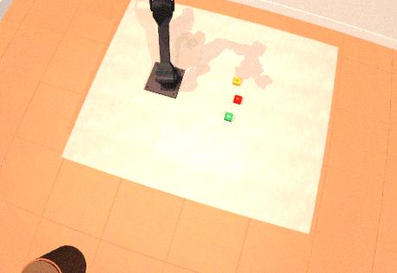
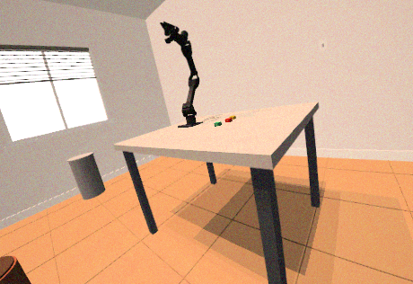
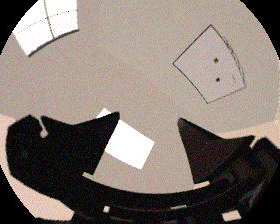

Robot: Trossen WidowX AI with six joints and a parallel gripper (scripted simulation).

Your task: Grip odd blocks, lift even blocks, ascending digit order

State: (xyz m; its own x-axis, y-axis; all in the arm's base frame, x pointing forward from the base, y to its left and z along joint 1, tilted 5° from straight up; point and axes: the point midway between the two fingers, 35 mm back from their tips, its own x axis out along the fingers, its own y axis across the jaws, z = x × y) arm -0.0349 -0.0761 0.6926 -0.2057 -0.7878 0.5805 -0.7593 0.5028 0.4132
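Right now my gripper tip is 720 mm above the yellow block, 330 mm short of it and 90 mm to the right of it. The rest, counted from my gripper tip: red block (720 mm below, 330 mm ahead); then green block (720 mm below, 300 mm ahead, 80 mm to the right).
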